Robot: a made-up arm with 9 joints. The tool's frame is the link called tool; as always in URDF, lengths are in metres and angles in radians.
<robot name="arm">
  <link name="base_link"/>
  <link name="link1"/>
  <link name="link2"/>
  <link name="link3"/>
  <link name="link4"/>
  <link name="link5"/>
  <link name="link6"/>
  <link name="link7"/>
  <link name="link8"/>
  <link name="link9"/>
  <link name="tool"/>
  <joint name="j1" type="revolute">
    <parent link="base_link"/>
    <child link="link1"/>
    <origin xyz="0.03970 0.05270 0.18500" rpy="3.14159 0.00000 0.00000"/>
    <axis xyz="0 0 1"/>
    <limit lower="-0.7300" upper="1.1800"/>
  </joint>
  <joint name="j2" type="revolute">
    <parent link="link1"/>
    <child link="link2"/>
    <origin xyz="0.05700 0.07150 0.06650" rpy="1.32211 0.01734 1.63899"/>
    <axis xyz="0 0 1"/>
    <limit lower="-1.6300" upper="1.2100"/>
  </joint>
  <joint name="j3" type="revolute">
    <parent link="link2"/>
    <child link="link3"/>
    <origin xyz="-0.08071 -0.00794 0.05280" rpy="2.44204 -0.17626 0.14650"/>
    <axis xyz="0 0 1"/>
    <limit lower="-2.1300" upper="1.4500"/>
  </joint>
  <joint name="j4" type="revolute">
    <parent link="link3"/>
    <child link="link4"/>
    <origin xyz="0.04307 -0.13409 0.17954" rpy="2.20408 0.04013 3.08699"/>
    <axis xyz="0 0 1"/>
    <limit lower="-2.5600" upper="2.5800"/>
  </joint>
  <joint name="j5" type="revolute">
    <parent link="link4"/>
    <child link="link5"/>
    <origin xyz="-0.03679 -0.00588 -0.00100" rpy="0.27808 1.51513 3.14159"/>
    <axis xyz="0 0 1"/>
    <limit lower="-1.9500" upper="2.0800"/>
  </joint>
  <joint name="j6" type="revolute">
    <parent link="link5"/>
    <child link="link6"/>
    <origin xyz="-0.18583 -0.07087 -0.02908" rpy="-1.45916 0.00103 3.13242"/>
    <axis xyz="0 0 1"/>
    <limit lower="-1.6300" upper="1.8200"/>
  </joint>
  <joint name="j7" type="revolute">
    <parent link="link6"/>
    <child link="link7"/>
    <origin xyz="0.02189 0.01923 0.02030" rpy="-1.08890 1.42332 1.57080"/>
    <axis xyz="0 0 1"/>
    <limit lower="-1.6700" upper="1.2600"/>
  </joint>
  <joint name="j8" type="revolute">
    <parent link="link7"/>
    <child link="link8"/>
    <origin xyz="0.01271 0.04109 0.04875" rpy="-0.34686 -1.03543 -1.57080"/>
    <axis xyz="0 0 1"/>
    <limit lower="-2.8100" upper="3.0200"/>
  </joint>
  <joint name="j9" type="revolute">
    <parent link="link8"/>
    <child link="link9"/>
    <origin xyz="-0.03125 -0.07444 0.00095" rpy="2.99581 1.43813 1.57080"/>
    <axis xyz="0 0 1"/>
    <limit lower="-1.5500" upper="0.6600"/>
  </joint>
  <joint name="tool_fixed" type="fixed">
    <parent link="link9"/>
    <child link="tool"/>
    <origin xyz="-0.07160 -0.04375 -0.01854" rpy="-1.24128 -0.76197 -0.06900"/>
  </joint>
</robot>
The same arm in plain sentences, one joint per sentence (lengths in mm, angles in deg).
The arm has nine revolute joints in a row. What follows holds with every joint at zero, and every direction is one of the base frame's.
The first joint lies 39.7 mm along +x and 52.7 mm along +y and 185 mm along +z from the base frame's origin and turns about -z, from -41.83 to 67.61 deg.
The second joint lies 57 mm along +x and 71.5 mm along -y and 66.5 mm along -z from the first joint and turns about the direction (0.966692, -0.070299, -0.246098), from -93.39 to 69.33 deg.
The third joint lies 58.5 mm along +x and 76.8 mm along +y and 6.7 mm along -z from the second joint and turns about the direction (-0.591315, -0.173205, 0.787621), from -122.04 to 83.08 deg.
The fourth joint lies 211 mm along -x and 67.5 mm along -y and 54.7 mm along +z from the third joint and turns about +x, from -146.68 to 147.82 deg.
The fifth joint lies 1 mm along -x and 35.3 mm along -y and 11.9 mm along -z from the fourth joint and turns about the direction (0.053502, -0.992334, 0.111404), from -111.73 to 119.18 deg.
The sixth joint lies 182.9 mm along +x and 46.9 mm along +y and 68.9 mm along +z from the fifth joint and turns about +z, from -93.39 to 104.28 deg.
The seventh joint lies 20.8 mm along +x and 20.4 mm along +y and 20.3 mm along +z from the sixth joint and turns about the direction (-0.909937, 0.409117, 0.068103), from -95.68 to 72.19 deg.
The eighth joint lies 61.5 mm along -x and 15.2 mm along -y and 14.6 mm along -z from the seventh joint and turns about the direction (-0.774711, -0.482307, -0.408906), from -161 to 173.03 deg.
The ninth joint lies 3.1 mm along -x and 50.4 mm along -y and 63 mm along +z from the eighth joint and turns about the direction (-0.2478, -0.143, 0.958199), from -88.81 to 37.82 deg.
The tool frame, which is the frame that the pose is given for, lies 29.3 mm along -x and 71.5 mm along -y and 37.6 mm along -z from the ninth joint; its axes are the base frame's turned by roll -70.5, pitch -60.28 and yaw 28.41 deg (as in URDF: about the fixed x, then y, then z).

